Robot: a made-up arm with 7 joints.
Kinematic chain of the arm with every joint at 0, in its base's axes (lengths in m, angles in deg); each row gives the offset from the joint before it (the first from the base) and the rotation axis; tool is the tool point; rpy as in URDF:
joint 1: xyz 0 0 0.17 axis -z
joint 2: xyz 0 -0.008 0.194 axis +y
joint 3: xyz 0 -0.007 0.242 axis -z
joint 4: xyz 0 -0.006 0.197 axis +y
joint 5: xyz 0 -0.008 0.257 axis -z
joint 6: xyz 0 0 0.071 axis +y
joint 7: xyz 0 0 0.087 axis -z
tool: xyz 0 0 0 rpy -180 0 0
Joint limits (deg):
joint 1: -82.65..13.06
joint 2: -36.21..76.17
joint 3: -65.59..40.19
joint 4: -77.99..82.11
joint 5: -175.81..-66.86
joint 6: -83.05..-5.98
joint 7: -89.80..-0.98
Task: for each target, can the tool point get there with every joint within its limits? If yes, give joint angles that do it. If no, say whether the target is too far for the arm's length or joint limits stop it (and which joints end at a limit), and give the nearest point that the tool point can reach.
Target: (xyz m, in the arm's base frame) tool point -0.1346 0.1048 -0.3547
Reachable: no: joint limits stop it (at a limit: joint 1, joint 2, joint 4, joint 5) | nearest point -0.0045 0.4939 0.1066 | short by 0.617 m
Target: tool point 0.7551 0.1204 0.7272
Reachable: yes | joints -8.54 58.00 -29.02 11.60 -132.67 -12.59 -64.08
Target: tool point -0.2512 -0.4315 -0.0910
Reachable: no: joint limits stop it (at a limit: joint 2, joint 4, joint 5) | nearest point -0.2980 -0.5118 0.5336 | short by 0.632 m
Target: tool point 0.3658 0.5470 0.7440
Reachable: yes | joints -73.65 41.37 24.28 41.03 -120.64 -55.09 -56.14
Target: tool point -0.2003 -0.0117 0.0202
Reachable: no: joint limits stop it (at a limit: joint 1, joint 2, joint 4, joint 5, joint 6) | nearest point -0.1151 0.4768 0.1769 | short by 0.520 m
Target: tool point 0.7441 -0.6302 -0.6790
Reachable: no: too far | nearest point 0.5216 -0.2771 0.1047 | short by 0.888 m
